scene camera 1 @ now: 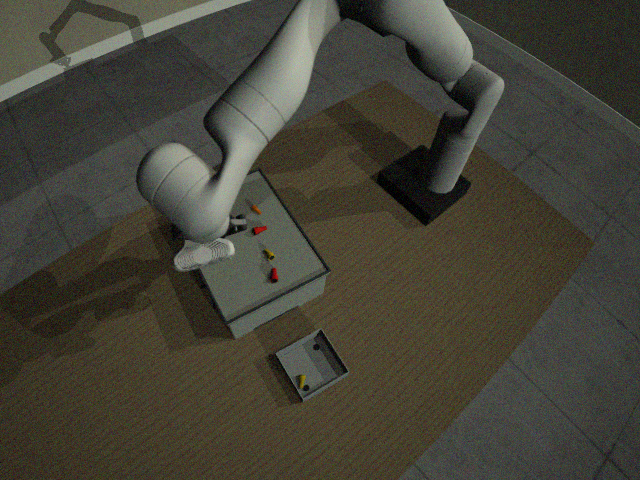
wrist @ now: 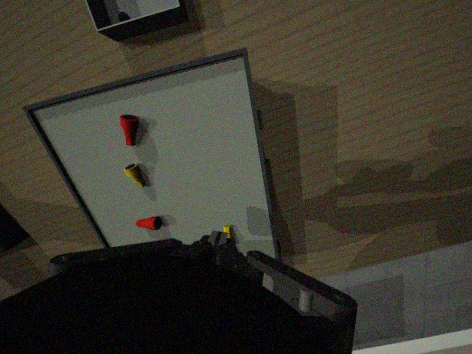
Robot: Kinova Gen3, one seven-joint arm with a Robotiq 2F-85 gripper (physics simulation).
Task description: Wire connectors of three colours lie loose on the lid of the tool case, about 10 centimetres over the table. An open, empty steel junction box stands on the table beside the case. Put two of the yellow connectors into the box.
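Frame: origin at the arm's base, x back, y right, z up, level; metres.
Where they show: gripper, fingertip midpoint: (wrist: 219,242); arm's base at its link origin: (scene camera 1: 437,179).
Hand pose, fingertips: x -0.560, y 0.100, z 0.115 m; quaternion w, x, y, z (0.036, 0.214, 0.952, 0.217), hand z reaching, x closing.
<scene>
Each offset is from my fingertips to the top centre of the thing. "spot": to the spot under its first point.
A yellow connector {dy -0.286, dx -0.006, dz -0.141 m} (scene camera 1: 301,381) lies in the steel junction box {dy -0.275, dx +0.027, dz -0.119 m} (scene camera 1: 310,363) (wrist: 145,26), near one corner. A second yellow connector {dy -0.069, dx +0.074, dz -0.038 m} (scene camera 1: 269,254) (wrist: 134,175) lies on the case lid {spot: dy -0.094, dx -0.024, dz -0.053 m} (scene camera 1: 232,291) (wrist: 200,125), between two red ones. A third yellow connector {dy +0.031, dx +0.006, dz -0.038 m} (wrist: 227,231) shows partly in the wrist view, right beside the fingertips; the fingers hide the rest of it. My gripper (scene camera 1: 245,222) (wrist: 219,242) is shut, with nothing between its fingers, over the rear part of the lid. The arm hides part of the lid in the scene view.
A red connector {dy -0.113, dx +0.056, dz -0.037 m} (scene camera 1: 274,275) (wrist: 130,130) lies near the lid's front edge, and another red connector {dy -0.012, dx +0.090, dz -0.037 m} (scene camera 1: 259,229) (wrist: 149,223) lies near the gripper. An orange connector {dy +0.033, dx +0.112, dz -0.041 m} (scene camera 1: 256,209) lies farther back. The black robot base (scene camera 1: 408,188) stands on the table behind the case.
</scene>
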